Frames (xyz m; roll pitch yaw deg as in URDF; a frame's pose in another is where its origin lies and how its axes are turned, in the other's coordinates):
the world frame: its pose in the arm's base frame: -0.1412 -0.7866 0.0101 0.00 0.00 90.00
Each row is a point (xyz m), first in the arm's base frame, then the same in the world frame.
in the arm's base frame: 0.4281 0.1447 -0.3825
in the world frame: 0.9313 -0.5693 -0.3926
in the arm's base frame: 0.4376 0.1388 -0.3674
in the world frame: 0.9254 -0.5788 -0.3775
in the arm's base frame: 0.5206 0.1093 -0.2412
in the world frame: 0.8959 -0.6618 -0.2513
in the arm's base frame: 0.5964 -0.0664 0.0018
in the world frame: 0.7202 -0.7376 -0.0083
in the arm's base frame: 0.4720 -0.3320 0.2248
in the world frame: 0.4546 -0.6132 0.2147
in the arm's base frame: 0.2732 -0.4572 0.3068
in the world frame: 0.3294 -0.4144 0.2967
